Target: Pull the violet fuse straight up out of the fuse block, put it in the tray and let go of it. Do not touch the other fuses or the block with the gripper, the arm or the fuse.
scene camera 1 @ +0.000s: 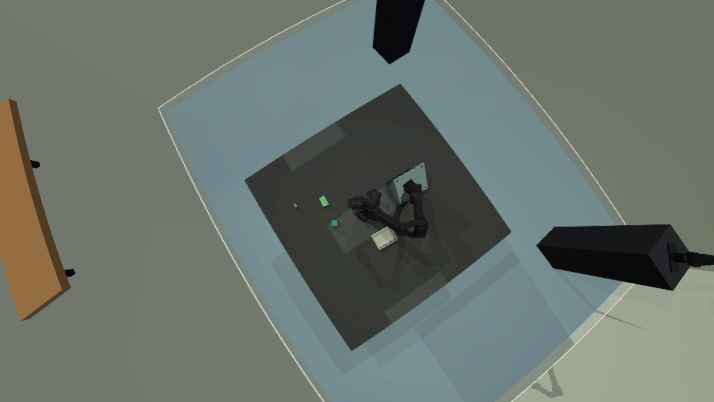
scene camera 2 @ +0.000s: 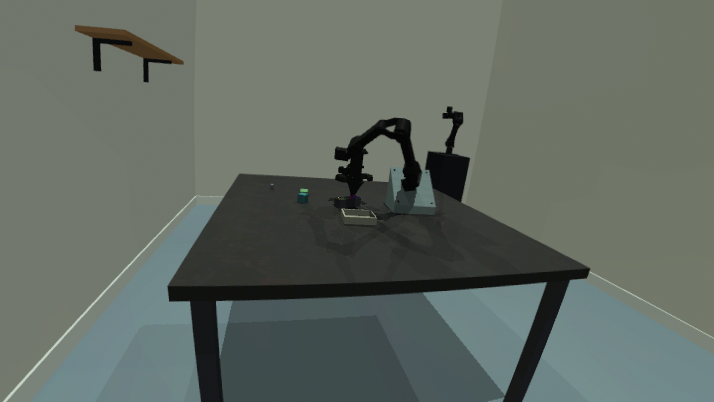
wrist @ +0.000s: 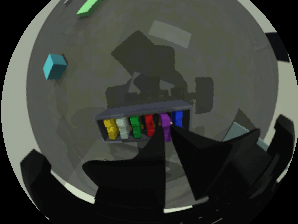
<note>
My gripper (wrist: 165, 128) carries a violet fuse.
</note>
